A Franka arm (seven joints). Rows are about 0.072 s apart.
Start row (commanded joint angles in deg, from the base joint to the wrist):
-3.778, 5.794, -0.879, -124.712, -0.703, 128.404, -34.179
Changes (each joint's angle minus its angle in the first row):
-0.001, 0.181, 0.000, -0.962, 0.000, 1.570, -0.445
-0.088, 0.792, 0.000, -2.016, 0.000, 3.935, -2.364
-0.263, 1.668, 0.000, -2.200, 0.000, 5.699, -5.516
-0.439, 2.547, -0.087, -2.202, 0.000, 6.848, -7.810
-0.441, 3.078, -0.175, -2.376, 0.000, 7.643, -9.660
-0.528, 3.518, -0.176, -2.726, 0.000, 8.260, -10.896
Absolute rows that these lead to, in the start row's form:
-3.779, 5.975, -0.879, -125.674, -0.703, 129.974, -34.624
-3.866, 6.586, -0.879, -126.728, -0.703, 132.339, -36.543
-4.041, 7.462, -0.879, -126.912, -0.703, 134.103, -39.695
-4.217, 8.341, -0.966, -126.914, -0.703, 135.252, -41.989
-4.219, 8.872, -1.054, -127.088, -0.703, 136.047, -43.839
-4.306, 9.312, -1.055, -127.438, -0.703, 136.664, -45.075

